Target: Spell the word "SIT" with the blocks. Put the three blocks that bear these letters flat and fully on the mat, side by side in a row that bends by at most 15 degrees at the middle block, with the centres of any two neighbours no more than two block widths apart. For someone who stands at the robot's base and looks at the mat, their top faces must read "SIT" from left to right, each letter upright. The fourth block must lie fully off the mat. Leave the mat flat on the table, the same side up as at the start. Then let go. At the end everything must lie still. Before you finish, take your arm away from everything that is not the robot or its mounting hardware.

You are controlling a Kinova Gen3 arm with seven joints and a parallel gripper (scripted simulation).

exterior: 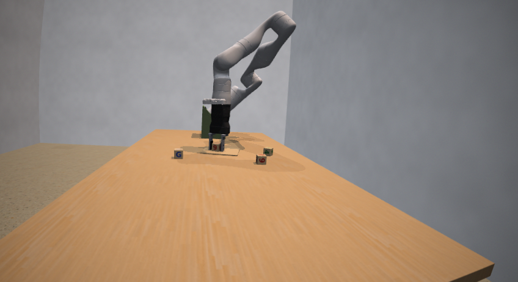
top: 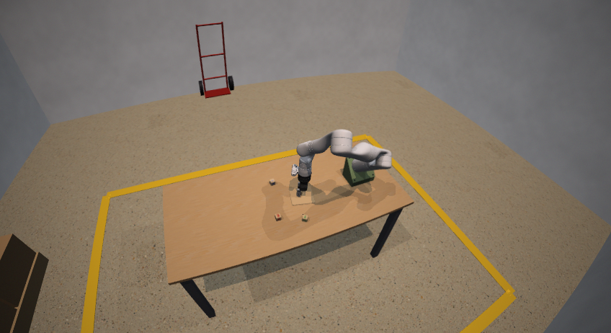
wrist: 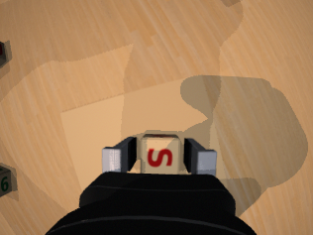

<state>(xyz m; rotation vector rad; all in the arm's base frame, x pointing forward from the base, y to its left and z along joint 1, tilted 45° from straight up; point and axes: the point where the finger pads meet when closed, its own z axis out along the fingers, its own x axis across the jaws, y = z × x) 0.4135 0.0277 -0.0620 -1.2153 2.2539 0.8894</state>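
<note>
Now: the tan mat 1 cm behind my hand, 2 cm to the left of it and 2 cm below it. Also, from my hand: green-marked block (6 cm ahead, 19 cm to the left, 1 cm below); blue-marked block (12 cm ahead, 15 cm to the right, 1 cm below); E block (19 cm ahead, 12 cm to the left, 1 cm below).
</note>
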